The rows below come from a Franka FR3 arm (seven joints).
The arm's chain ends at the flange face. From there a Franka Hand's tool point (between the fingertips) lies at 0.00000 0.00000 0.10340 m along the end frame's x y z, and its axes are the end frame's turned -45 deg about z.
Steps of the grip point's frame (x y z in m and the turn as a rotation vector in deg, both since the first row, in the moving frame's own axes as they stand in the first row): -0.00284 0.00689 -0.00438 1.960 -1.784 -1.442; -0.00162 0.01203 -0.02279 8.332 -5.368 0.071; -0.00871 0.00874 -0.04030 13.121 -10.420 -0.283; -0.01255 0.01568 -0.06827 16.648 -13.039 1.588
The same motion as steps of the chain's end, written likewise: 0.00764 0.00704 -0.00427 0.124 -2.647 -1.442; 0.02475 0.01343 -0.02125 2.096 -9.687 0.071; 0.02964 0.01566 -0.03591 1.910 -16.646 -0.283; 0.03917 0.02498 -0.06131 2.552 -20.992 1.588
